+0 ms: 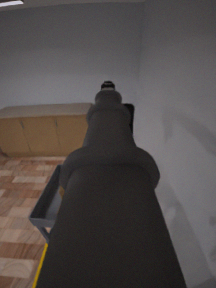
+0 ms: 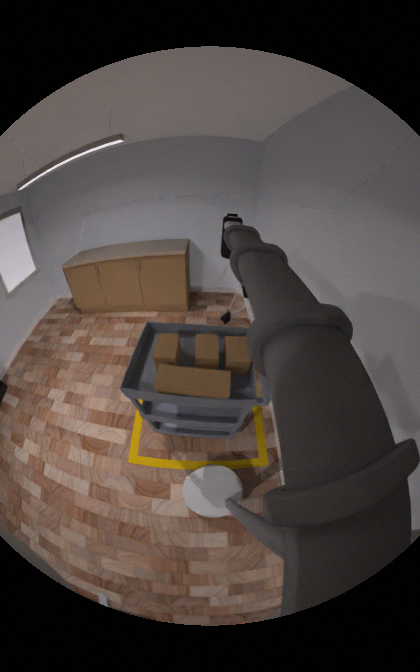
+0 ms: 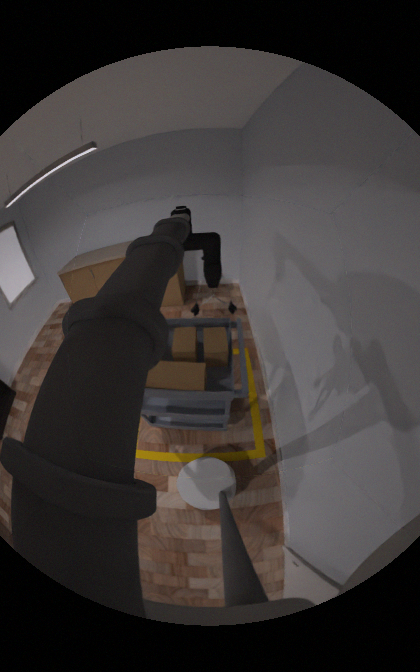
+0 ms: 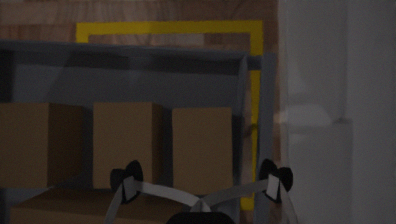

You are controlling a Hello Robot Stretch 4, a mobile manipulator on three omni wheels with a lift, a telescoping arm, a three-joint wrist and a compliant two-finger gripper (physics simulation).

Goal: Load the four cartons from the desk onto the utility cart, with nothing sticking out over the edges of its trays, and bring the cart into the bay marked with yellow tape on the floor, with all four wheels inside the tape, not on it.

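Frame: origin at the robot's base, x ahead, y left, z up, level; millimetres.
Where they show: gripper, fingertip midpoint: [image 4: 200,173].
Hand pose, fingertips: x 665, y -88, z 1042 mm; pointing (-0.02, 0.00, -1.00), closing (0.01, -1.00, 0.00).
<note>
After its pixels a point has its place.
The grey utility cart [image 1: 44,220] @(x 440, y 354, z 832 mm) [image 2: 135,361] [image 3: 190,395] [image 4: 125,80] @(x 819, y 96, z 767 mm) stands over the yellow tape bay [image 1: 41,265] @(x 425, y 659, z -29 mm) [image 2: 170,462] [image 3: 200,456] [image 4: 170,27] @(x 1286, y 103, z -27 mm). Its wheels are hidden. Three upright-looking cartons, left [image 2: 167,350] [image 4: 25,145] @(x 676, y 242, z 885 mm), middle [image 2: 207,350] [image 3: 185,342] [image 4: 127,145] @(x 676, y 49, z 885 mm) and right [image 2: 237,354] [image 3: 215,345] [image 4: 202,150] @(x 667, y -90, z 885 mm), stand in a row in the top tray. A long carton [image 2: 193,381] [image 3: 177,375] [image 4: 100,207] @(x 548, y 115, z 850 mm) lies in front of them. No carton visibly sticks out over the rim. My gripper [image 3: 214,308] [image 4: 200,173] @(x 665, y -88, z 1042 mm) is open and empty, above the cartons.
A wall [image 1: 180,125] @(x 1026, y -573, z 1109 mm) [image 3: 340,310] runs close along the right. A wooden cabinet [image 1: 50,135] @(x 2088, y 1033, z 478 mm) [image 2: 135,280] stands at the back. A white disc [image 2: 212,491] [image 3: 206,483] is in front of the bay. My dark arm [image 1: 115,230] @(x 126, y -4, z 1460 mm) [image 2: 330,395] hides part of the cart.
</note>
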